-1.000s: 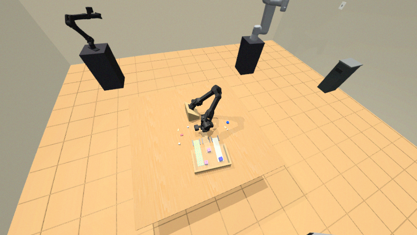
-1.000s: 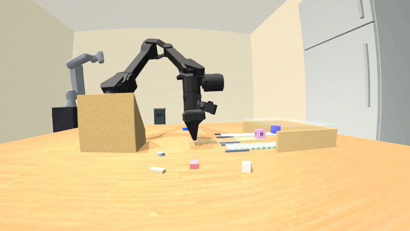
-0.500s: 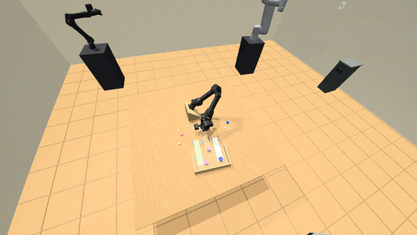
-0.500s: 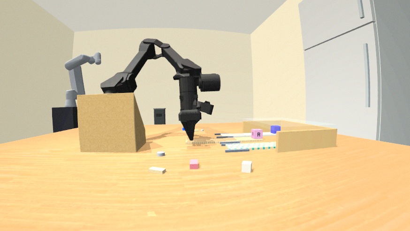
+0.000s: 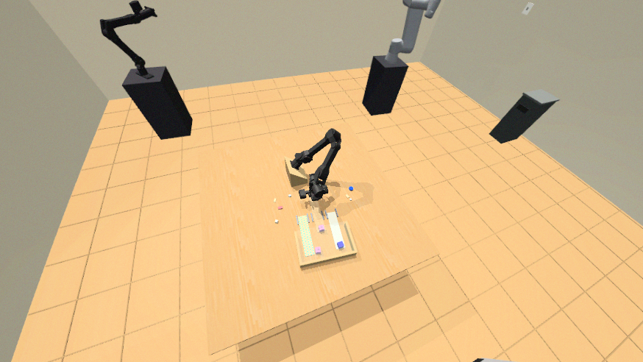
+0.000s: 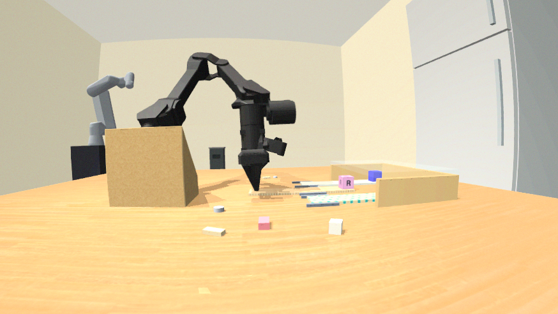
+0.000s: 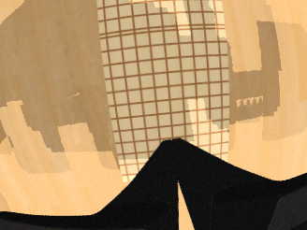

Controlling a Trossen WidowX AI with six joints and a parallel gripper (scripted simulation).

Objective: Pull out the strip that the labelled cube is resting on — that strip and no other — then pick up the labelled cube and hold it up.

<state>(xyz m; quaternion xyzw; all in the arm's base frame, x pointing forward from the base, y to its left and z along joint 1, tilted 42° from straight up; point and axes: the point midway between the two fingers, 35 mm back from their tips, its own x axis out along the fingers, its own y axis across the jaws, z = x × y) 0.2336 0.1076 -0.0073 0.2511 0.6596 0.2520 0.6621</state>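
Right now my gripper tip is 150 mm to the left of the grey disc and 70 mm past it. From my gripper tip the other things lie so: pink block (230 mm to the right, 10 mm ahead); then blue disc (280 mm to the left, 20 mm behind); then white cube (260 mm to the right, 100 mm ahead).
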